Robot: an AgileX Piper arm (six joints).
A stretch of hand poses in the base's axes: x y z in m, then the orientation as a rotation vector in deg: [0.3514 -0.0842 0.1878 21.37 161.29 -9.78]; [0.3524 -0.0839 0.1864 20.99 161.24 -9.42]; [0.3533 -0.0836 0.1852 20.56 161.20 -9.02]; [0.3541 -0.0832 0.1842 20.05 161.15 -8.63]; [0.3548 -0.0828 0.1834 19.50 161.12 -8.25]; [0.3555 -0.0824 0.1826 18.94 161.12 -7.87]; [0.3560 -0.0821 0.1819 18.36 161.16 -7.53]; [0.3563 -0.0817 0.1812 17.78 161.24 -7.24]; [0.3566 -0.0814 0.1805 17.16 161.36 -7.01]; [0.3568 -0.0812 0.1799 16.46 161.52 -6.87]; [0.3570 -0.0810 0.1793 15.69 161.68 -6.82]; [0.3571 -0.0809 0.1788 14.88 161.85 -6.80]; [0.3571 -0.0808 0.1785 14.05 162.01 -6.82]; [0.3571 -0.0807 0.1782 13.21 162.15 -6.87]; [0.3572 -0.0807 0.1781 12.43 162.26 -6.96]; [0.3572 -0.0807 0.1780 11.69 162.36 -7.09]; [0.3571 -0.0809 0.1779 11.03 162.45 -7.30]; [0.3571 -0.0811 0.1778 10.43 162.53 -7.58]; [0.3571 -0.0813 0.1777 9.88 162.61 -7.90]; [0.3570 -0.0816 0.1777 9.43 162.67 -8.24]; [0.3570 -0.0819 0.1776 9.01 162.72 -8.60]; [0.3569 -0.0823 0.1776 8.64 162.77 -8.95]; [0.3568 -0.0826 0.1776 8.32 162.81 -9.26]
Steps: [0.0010 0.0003 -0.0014 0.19 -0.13 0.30]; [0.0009 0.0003 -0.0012 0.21 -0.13 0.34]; [0.0008 0.0004 -0.0010 0.20 -0.14 0.39]; [0.0007 0.0004 -0.0008 0.19 -0.12 0.42]; [0.0007 0.0004 -0.0008 0.19 -0.09 0.43]; [0.0005 0.0003 -0.0007 0.17 -0.04 0.44]; [0.0003 0.0004 -0.0007 0.14 0.01 0.43]; [0.0003 0.0003 -0.0007 0.10 0.05 0.46]; [0.0002 0.0002 -0.0006 0.03 0.10 0.50]; [0.0002 0.0002 -0.0006 -0.04 0.11 0.54]; [0.0001 0.0001 -0.0005 -0.06 0.12 0.56]; [0.0000 0.0001 -0.0003 -0.09 0.12 0.57]; [0.0000 0.0001 -0.0003 -0.11 0.11 0.58]; [0.0001 0.0000 -0.0001 -0.14 0.09 0.53]; [0.0000 0.0000 -0.0001 -0.16 0.08 0.50]; [-0.0001 -0.0002 -0.0001 -0.21 0.09 0.43]; [0.0000 -0.0002 -0.0001 -0.25 0.09 0.38]; [0.0000 -0.0002 -0.0001 -0.27 0.09 0.35]; [-0.0001 -0.0003 0.0000 -0.27 0.08 0.27]; [0.0000 -0.0003 -0.0001 -0.29 0.07 0.25]; [-0.0001 -0.0004 0.0000 -0.27 0.08 0.22]; [-0.0001 -0.0003 0.0000 -0.24 0.06 0.19]
